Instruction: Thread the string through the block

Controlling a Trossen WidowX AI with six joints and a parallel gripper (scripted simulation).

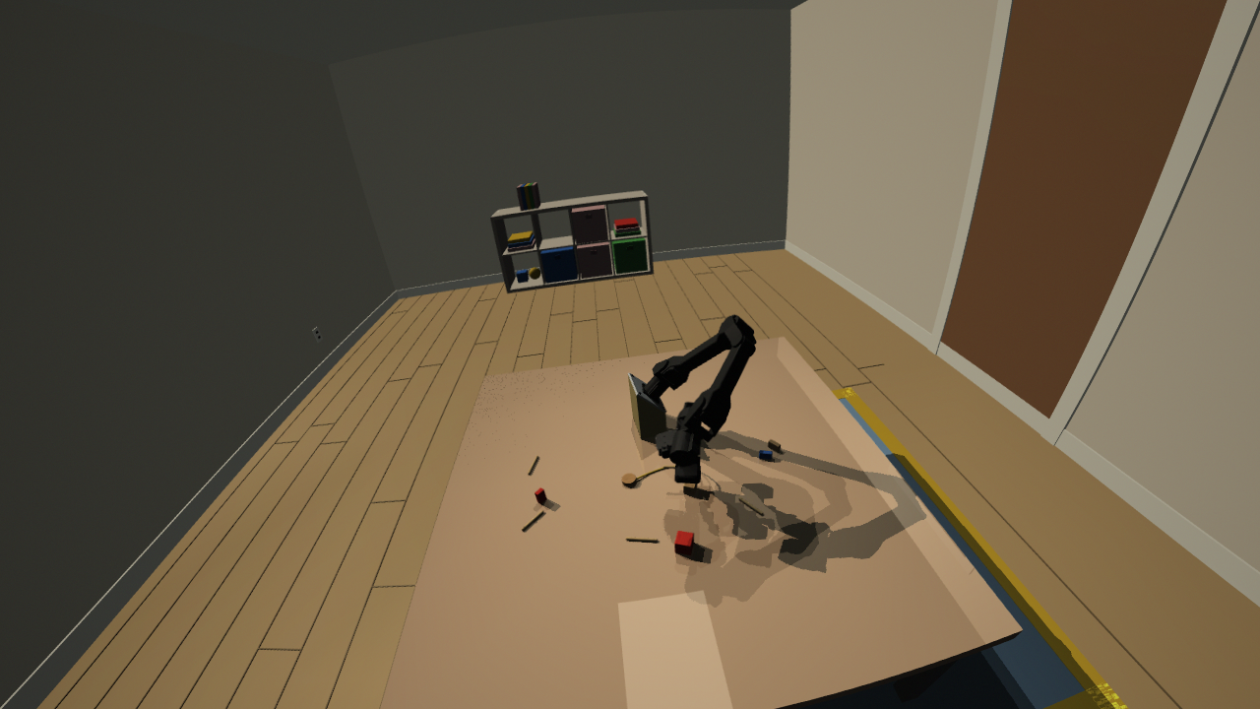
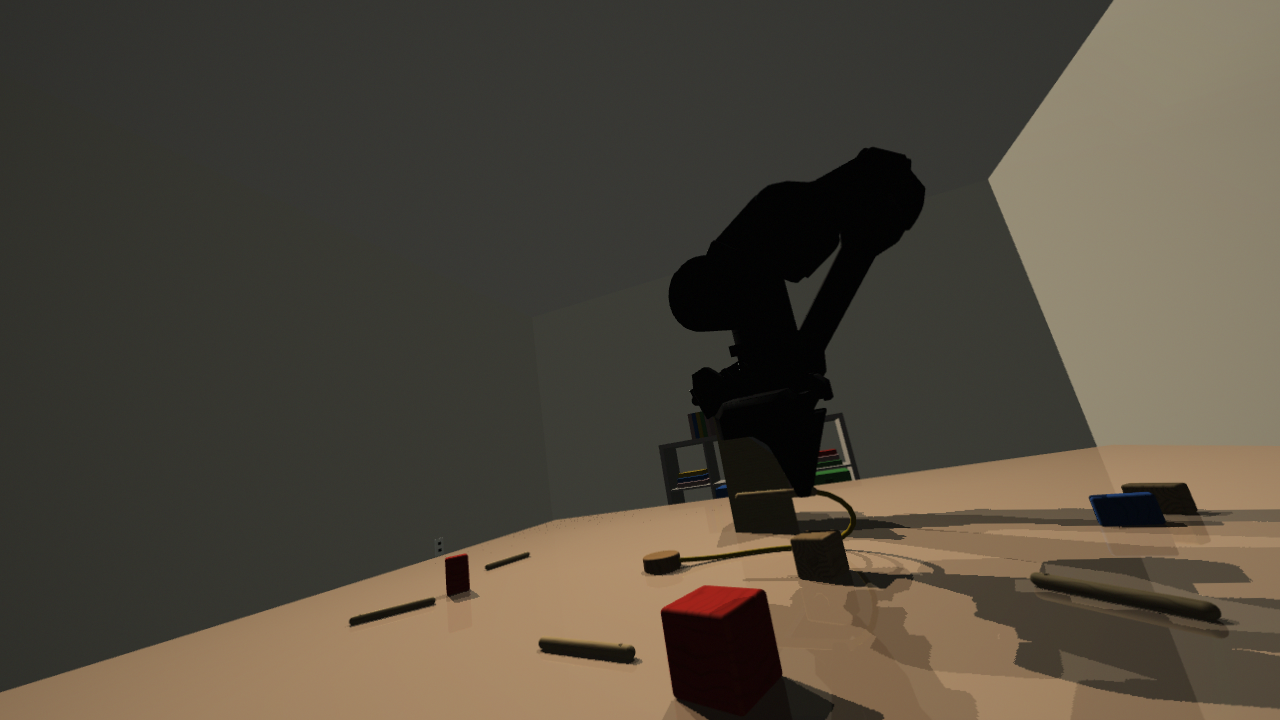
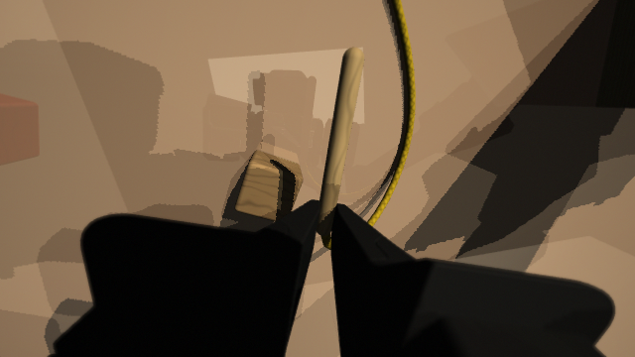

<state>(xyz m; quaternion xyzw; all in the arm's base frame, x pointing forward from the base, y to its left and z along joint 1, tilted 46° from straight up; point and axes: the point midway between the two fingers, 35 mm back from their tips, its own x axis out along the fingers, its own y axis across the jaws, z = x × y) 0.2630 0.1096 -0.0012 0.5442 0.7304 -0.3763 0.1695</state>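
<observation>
Now: the thin wooden stick 1 cm to the right of my gripper tip. Also, from my gripper tip: wooden block 4 cm below, 3 cm ahead; big red cube 20 cm ahead, 4 cm to the right, 4 cm below; round wooden button 16 cm to the right, 5 cm below, 3 cm behind.
</observation>
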